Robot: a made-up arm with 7 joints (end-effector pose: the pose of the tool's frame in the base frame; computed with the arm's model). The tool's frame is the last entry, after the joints.
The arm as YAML. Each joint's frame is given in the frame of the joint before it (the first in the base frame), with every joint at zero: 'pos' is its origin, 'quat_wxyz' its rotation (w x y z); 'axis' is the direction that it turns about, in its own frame. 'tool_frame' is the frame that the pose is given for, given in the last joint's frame.
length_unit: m
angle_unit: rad
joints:
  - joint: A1
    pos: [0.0, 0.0, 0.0]
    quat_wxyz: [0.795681, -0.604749, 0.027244, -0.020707]
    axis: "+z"
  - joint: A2
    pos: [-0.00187, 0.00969, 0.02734]
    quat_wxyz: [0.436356, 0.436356, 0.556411, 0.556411]
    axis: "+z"
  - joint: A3
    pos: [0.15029, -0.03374, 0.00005]
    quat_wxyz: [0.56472, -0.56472, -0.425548, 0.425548]
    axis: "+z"
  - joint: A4
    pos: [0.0, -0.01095, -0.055]
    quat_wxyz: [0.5, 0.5, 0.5, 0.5]
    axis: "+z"
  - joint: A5
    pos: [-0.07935, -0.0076, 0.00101]
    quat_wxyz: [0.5, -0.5, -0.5, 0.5]
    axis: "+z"
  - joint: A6
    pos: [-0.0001, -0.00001, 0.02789]
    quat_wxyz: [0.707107, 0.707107, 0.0, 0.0]
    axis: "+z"
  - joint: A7
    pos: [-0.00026, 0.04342, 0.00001]
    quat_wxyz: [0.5, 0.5, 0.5, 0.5]
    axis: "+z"
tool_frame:
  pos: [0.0, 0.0, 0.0]
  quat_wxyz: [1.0, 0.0, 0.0, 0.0]
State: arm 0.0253 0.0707 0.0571 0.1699 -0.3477 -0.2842 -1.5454
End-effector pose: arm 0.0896 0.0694 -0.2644 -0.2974 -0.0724 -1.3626
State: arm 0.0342 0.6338 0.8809 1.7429 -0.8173 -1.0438 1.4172
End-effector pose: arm -0.0903 0.2554 -0.2408 -0.4806 -0.0272 -3.0749
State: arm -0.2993 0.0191 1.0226 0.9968 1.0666 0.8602 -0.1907
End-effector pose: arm 0.0305 0.1102 -0.3360 0.1376 2.0324 0.3878
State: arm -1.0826 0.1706 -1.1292 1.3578 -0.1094 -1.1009 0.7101
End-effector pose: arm 0.2637 -0.0214 -0.2069 0.4393 -0.6270 -0.4251
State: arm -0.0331 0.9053 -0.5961 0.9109 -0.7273 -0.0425 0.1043
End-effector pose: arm 0.0310 0.2617 -0.2545 0.5370 1.1595 0.2911
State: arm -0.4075 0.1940 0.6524 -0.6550 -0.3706 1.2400 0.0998
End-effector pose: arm 0.1518 0.1235 -0.1376 -0.2021 0.3255 0.3397
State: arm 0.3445 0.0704 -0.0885 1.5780 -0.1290 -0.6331 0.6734
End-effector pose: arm -0.1749 0.0614 -0.3070 0.5497 1.4647 0.6902
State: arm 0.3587 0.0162 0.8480 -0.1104 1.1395 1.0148 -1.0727
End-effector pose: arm -0.0801 0.1736 -0.2114 0.0109 1.8405 0.5825
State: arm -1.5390 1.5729 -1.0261 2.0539 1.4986 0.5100 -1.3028
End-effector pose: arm 0.0485 0.3580 0.0780 0.0832 2.7966 0.9158
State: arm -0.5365 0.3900 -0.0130 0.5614 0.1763 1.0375 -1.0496
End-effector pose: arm 0.1915 0.1369 -0.2518 -0.1811 1.3904 -0.5992
